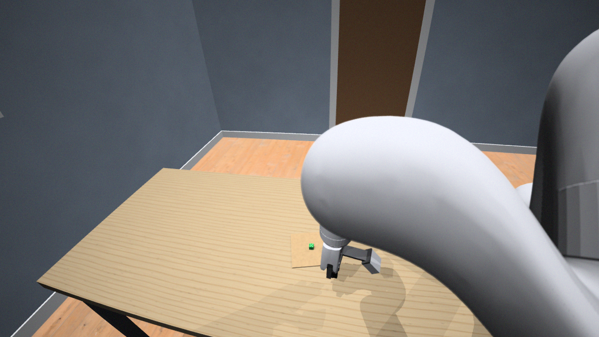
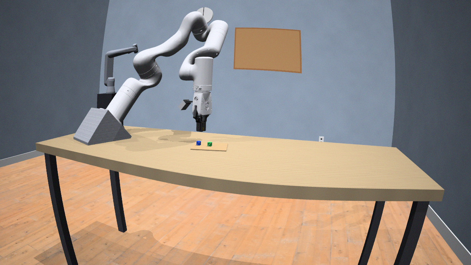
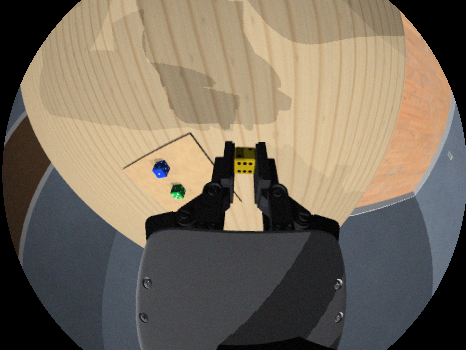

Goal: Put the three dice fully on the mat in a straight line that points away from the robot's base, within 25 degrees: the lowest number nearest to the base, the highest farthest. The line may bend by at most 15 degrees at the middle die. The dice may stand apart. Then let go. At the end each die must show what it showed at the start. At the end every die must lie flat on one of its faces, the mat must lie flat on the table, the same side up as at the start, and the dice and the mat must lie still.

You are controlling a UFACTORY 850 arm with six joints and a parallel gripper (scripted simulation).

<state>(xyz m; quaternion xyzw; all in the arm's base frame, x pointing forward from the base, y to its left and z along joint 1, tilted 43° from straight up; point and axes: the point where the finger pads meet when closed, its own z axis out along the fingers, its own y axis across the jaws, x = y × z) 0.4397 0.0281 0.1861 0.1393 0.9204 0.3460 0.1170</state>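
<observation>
The green die lies 110 mm to the right of my hand, 80 mm ahead of it and 50 mm below it. Also, from my hand: yellow die (10 mm below); blue die (110 mm to the right, 50 mm below, 30 mm ahead); tan mat (110 mm to the right, 80 mm ahead, 60 mm below).
</observation>
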